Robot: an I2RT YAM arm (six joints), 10 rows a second.
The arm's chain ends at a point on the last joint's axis. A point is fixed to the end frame.
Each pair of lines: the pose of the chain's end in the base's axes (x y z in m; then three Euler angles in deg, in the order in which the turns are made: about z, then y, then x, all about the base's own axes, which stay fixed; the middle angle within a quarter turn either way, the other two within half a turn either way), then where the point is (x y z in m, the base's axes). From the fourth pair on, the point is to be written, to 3 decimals.
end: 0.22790, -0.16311, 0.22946, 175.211, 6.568, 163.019
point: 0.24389 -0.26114 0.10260
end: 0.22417, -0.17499, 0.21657, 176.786, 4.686, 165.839
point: 0.23367 -0.26674 0.08448
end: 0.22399, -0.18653, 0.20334, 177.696, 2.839, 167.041
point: 0.22774 -0.27550 0.06907
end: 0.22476, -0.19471, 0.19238, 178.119, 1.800, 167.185
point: 0.225 -0.283 0.058
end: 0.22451, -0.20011, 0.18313, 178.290, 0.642, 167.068
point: 0.222 -0.289 0.049
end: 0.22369, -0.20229, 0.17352, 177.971, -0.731, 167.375
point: 0.218 -0.290 0.039
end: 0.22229, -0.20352, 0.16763, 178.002, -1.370, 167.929
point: 0.215 -0.290 0.032
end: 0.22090, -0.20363, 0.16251, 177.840, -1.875, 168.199
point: 0.212 -0.290 0.027
